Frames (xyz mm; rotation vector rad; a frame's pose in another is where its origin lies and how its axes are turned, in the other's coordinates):
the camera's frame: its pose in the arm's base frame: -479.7 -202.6 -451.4 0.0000 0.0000 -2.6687
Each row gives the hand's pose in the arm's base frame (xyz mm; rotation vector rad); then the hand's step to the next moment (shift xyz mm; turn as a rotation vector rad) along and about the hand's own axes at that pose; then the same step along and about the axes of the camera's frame.
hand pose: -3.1 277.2 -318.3 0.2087 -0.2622 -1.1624
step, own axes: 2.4 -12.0 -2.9 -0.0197 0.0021 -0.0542
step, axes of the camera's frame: 10.8 2.0 -6.1 -0.0194 -0.0130 -0.0528
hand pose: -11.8 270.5 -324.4 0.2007 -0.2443 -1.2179
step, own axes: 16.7 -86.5 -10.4 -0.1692 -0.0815 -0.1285
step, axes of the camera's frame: 81.9 7.9 -33.0 0.0194 -0.1616 -0.1590
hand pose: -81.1 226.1 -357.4 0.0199 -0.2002 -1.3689
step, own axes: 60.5 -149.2 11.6 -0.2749 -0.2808 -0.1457
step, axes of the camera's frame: 160.5 16.8 -0.2 0.1791 -0.3115 -0.2158
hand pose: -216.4 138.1 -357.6 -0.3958 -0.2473 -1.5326
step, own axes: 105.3 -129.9 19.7 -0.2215 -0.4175 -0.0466
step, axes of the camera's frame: 150.6 21.6 72.2 0.2947 -0.3611 -0.0912
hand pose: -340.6 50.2 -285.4 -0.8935 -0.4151 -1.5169
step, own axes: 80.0 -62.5 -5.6 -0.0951 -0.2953 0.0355
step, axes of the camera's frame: 71.5 16.6 70.4 0.1837 -0.2513 0.0241
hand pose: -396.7 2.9 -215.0 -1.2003 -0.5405 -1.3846
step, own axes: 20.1 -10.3 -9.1 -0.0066 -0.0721 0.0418
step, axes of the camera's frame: 14.4 9.0 17.5 0.0223 -0.0737 0.0326
